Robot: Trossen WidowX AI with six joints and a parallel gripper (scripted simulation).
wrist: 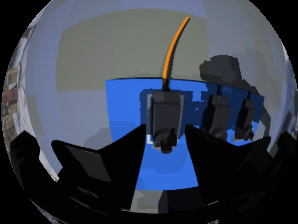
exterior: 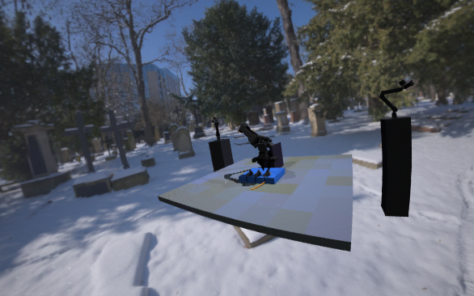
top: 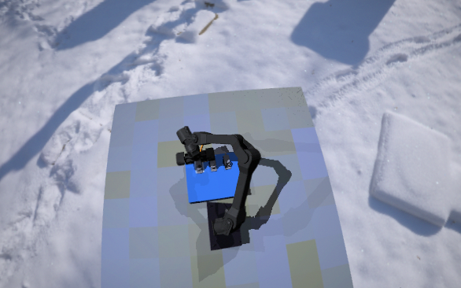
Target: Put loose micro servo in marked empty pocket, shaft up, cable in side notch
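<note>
Right now the blue deck is 120 mm behind my gripper tip, 70 mm to the right of it and 60 mm below it.
</note>
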